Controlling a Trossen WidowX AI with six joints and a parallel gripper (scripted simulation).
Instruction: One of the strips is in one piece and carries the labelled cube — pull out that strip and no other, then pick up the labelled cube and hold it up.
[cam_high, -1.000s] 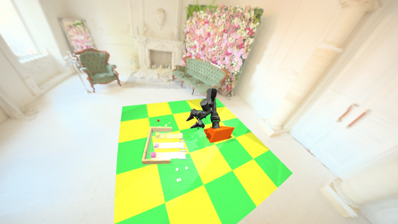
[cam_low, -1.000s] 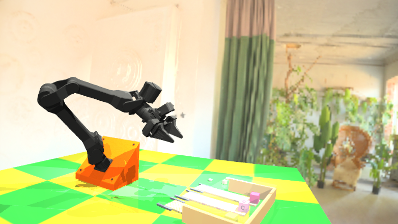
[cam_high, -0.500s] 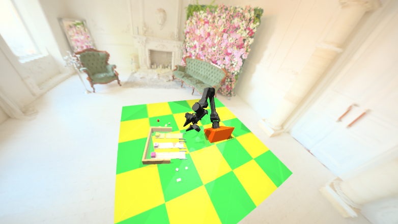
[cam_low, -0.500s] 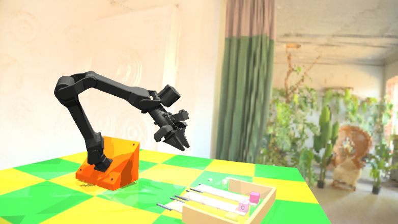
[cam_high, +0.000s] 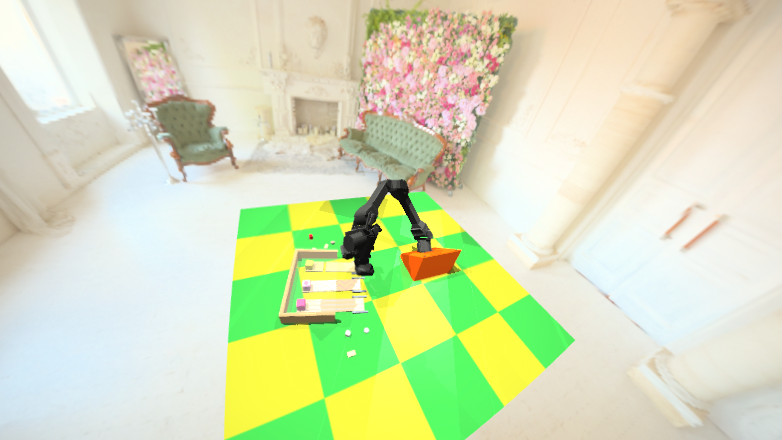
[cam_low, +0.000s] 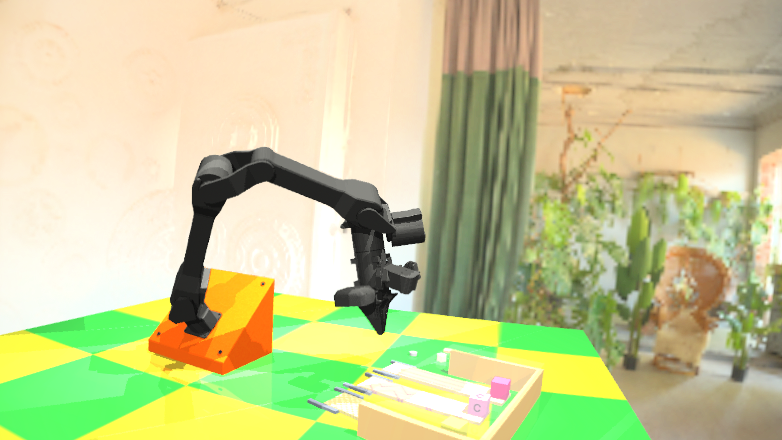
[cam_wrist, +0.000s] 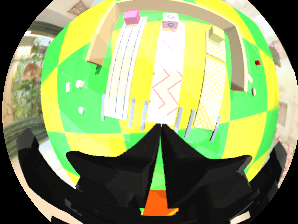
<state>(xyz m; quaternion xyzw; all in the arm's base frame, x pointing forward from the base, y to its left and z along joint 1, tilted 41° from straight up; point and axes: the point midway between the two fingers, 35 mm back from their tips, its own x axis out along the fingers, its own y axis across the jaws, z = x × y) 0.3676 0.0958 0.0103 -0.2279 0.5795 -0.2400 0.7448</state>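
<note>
The strip is 90 mm ahead of my gripper tip, 20 mm to the right of it and 100 mm below it. Round my gripper tip: red bit: 150 mm ahead, 330 mm to the right, 90 mm below; then labelled cube: 190 mm ahead, 30 mm to the right, 80 mm below.
</note>
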